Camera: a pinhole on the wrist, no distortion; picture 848 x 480 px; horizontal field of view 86.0 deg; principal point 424.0 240.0 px. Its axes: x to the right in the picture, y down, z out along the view. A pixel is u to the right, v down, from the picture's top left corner.
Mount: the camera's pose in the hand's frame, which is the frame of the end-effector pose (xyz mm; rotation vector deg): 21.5 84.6 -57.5 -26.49 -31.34 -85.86
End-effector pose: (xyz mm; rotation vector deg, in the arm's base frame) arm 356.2 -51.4 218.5 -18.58 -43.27 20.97
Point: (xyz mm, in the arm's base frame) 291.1 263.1 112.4
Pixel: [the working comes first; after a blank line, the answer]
In the camera's frame: -153.3 17.9 214.3

99 278
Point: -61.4 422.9 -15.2
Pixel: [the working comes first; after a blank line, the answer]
In the camera's frame: -251.3 -209.5 537.9

212 63
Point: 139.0 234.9 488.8
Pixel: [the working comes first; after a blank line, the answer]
In the camera's frame: 182.7 142.7 407.1

628 399
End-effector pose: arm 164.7 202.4 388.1 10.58 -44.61 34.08
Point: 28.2 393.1 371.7
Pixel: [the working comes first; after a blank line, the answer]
In the camera's frame: -84.9 -19.4 138.3

145 176
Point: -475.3 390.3 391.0
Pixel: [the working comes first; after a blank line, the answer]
In the camera's frame: -116.6 -264.9 577.2

332 31
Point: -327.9 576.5 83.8
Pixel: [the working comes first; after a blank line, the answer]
In the camera's frame: -411.2 -333.5 333.8

outside the picture
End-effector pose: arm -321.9 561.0 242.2 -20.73 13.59 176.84
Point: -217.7 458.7 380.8
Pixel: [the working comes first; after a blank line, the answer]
In the camera's frame: 65.9 -147.5 148.6

outside the picture
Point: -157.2 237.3 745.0
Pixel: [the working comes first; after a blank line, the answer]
In the camera's frame: 33.0 -270.4 559.9

451 20
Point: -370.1 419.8 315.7
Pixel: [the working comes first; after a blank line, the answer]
In the camera's frame: 16.5 14.7 134.0

480 290
